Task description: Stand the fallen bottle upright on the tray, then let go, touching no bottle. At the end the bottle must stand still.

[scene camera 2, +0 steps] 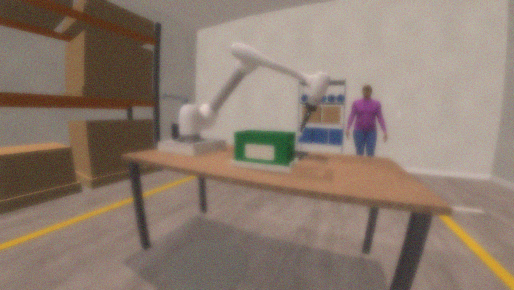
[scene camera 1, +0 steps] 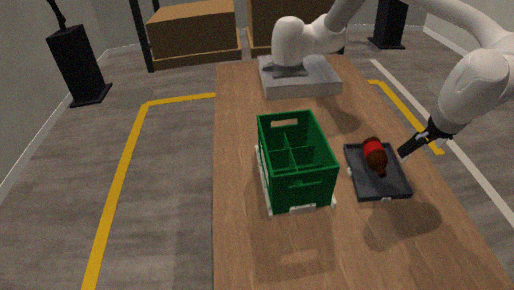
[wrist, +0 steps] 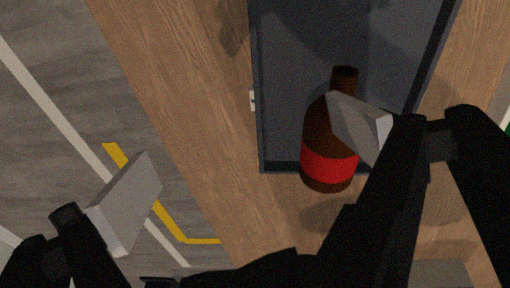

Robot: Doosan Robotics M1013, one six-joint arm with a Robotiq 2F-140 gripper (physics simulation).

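Places are measured from the arm's base along level axes (x ahead, y left, z up), in centimetres.
Pixels of known places: gripper, fingertip midpoint: (scene camera 2: 300,132) (scene camera 1: 419,151) (wrist: 240,141); arm's base, link origin: (scene camera 2: 190,141) (scene camera 1: 287,69).
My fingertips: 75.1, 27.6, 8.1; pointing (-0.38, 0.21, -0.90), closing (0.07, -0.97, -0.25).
Ahead of a thing's pixels: the offset from my fingertips to its top centre, as dx, dy, dz. "spot": to the spot under its first point. Level surfaces: height alone.
The fallen brown bottle {-9.5, -8.0, -7.4} (scene camera 1: 376,157) (wrist: 327,165) with a red label lies on its side on the dark tray {spot: +1.8, -6.6, -14.8} (scene camera 1: 390,189) (wrist: 295,60). Its neck points towards scene camera 1, and its base reaches the tray's far rim, overlapping it in the wrist view. My gripper (scene camera 1: 404,152) (scene camera 2: 303,127) (wrist: 240,141) is open and empty, above and beside the tray on the side away from the crate. In the wrist view one finger pad covers part of the bottle's shoulder, and the other is over the floor. The bottle does not show in scene camera 2.
A green divided crate {-9.9, -38.6, +2.2} (scene camera 1: 303,187) (scene camera 2: 265,148) stands beside the tray on the wooden table {dz -15.3} (scene camera 1: 280,240) (scene camera 2: 360,182). The grey robot base plate (scene camera 1: 302,89) (scene camera 2: 187,146) is at the table's far end. A person (scene camera 2: 366,117) stands beyond the table.
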